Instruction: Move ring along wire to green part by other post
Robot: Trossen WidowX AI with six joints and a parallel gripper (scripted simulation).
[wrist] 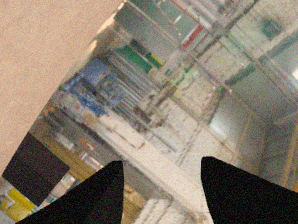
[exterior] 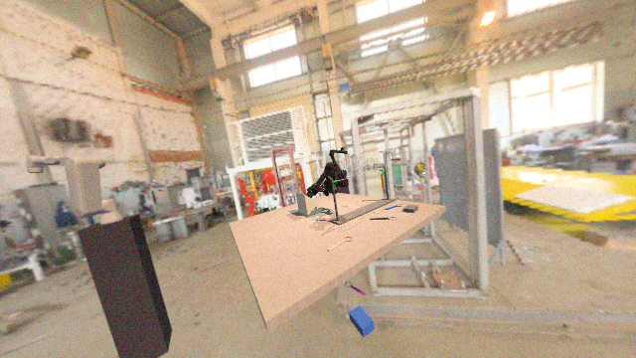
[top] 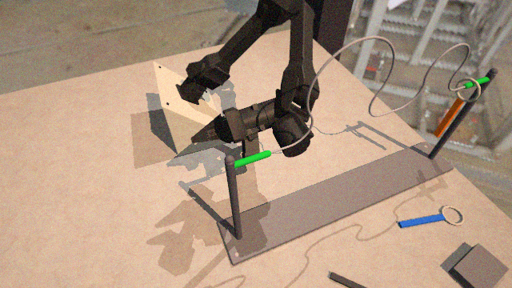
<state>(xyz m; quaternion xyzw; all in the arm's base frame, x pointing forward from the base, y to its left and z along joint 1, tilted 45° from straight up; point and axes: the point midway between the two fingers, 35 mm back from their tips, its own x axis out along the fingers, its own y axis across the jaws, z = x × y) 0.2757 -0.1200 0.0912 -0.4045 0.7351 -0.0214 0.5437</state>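
My gripper tip is now 16 cm short of the orange-handled ring, 58 cm to the right of it and 1 cm above it. Round my gripper tip: dark-handled ring (38 cm ahead, 25 cm to the left, 24 cm below); blue-handled ring (31 cm ahead, 50 cm to the left, 24 cm below); grey block (44 cm ahead, 48 cm to the left, 23 cm below).
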